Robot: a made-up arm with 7 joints. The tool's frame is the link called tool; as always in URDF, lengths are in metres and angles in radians.
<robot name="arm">
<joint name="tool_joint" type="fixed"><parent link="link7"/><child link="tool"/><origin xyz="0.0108 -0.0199 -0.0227" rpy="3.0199 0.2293 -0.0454"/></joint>
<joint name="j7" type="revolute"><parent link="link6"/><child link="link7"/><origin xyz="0.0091 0.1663 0.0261" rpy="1.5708 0 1.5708"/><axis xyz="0 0 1"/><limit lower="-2.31" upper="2.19" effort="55" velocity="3"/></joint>
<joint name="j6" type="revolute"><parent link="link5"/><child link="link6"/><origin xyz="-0.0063 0.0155 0.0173" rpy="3.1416 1.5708 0"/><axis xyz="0 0 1"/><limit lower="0.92" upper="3.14" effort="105" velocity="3"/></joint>
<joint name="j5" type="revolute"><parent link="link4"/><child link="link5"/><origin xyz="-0.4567 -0.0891 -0.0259" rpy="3.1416 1.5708 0"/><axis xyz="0 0 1"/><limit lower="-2.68" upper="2.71" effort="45" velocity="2.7"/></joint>
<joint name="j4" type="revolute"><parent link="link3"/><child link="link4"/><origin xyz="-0.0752 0.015 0.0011" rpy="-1.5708 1.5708 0"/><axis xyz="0 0 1"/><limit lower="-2.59" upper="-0.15" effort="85" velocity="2.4"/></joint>
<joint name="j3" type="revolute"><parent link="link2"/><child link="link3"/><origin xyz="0.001 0.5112 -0.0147" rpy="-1.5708 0 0"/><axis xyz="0 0 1"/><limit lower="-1.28" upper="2.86" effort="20" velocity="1.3"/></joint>
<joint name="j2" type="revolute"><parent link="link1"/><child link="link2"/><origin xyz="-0.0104 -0.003 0.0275" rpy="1.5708 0 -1.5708"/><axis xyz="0 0 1"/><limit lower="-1.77" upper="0.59" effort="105" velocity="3"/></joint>
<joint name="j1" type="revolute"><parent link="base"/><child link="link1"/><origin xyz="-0.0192 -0.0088 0.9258" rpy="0 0 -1.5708"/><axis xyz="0 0 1"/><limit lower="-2.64" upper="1.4" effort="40" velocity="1"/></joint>
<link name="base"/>
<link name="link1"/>
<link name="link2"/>
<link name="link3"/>
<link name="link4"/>
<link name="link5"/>
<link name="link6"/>
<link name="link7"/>
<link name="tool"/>
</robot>
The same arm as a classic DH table. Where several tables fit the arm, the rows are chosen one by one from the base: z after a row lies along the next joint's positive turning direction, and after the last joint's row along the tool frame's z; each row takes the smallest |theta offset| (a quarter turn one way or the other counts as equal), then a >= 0, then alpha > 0; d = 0 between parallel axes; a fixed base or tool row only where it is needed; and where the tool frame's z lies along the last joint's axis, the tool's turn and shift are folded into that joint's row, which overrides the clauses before.
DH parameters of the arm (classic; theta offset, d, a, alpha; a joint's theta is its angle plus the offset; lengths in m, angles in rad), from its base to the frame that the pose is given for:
base (fixed): 0.4298 0.0000 -0.0211 0.0000
j1: -0.4298 0.9533 -0.0030 -1.5708
j2: 0.0000 -0.0043 -0.0010 1.5708
j3: 0.0000 0.5123 0.0752 1.5708
j4: 0.0000 -0.0109 -0.0891 -1.5708
j5: 0.0000 0.4740 -0.0155 1.5708
j6: 0.0000 0.0324 0.1663 1.5708
j7: -1.1226 -0.0178 0.0226 2.8825
tool (fixed): -1.0912 -0.0043 0.0000 0.0000
Joint limits (rad, base to tool): -2.6400..1.4000 -1.7700..0.5900 -1.2800..2.8600 -2.5900..-0.1500 -2.6800..2.7100 0.9200..3.1400 -2.3100..2.1900

